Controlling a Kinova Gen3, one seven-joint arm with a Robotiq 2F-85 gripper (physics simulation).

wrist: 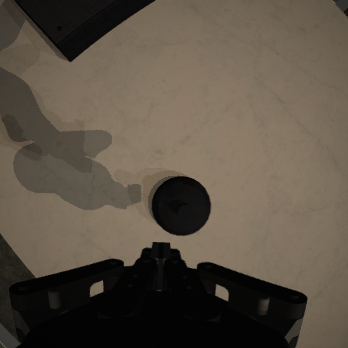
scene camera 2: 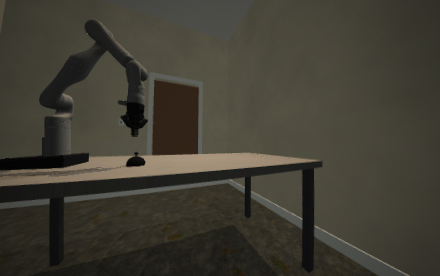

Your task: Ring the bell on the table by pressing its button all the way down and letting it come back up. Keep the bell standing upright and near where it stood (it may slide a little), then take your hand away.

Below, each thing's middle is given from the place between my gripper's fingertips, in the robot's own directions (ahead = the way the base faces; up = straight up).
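Black dome-shaped bell [wrist: 174, 191]: my gripper is 11 cm above it, 3 cm to the right of it and 1 cm short of it.
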